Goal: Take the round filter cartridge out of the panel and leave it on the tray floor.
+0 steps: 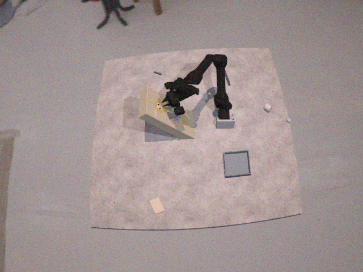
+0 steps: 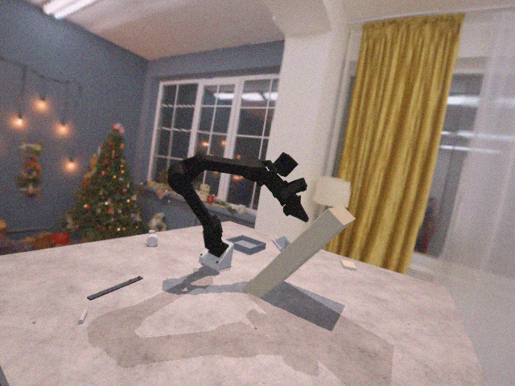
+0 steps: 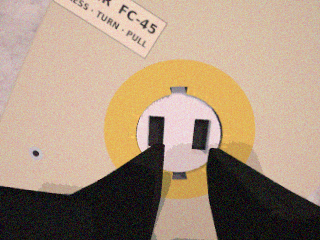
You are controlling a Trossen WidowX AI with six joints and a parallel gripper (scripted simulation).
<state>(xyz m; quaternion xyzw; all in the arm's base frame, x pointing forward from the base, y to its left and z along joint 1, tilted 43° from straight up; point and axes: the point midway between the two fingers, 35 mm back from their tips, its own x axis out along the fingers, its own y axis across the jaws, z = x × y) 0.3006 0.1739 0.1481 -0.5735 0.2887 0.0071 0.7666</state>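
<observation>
The round filter cartridge is 4 cm ahead of my gripper tip and 3 cm below it. Also, from my gripper tip: service panel: 1 cm behind, 10 cm below; grey tray: 41 cm behind, 25 cm to the left, 25 cm below.
</observation>
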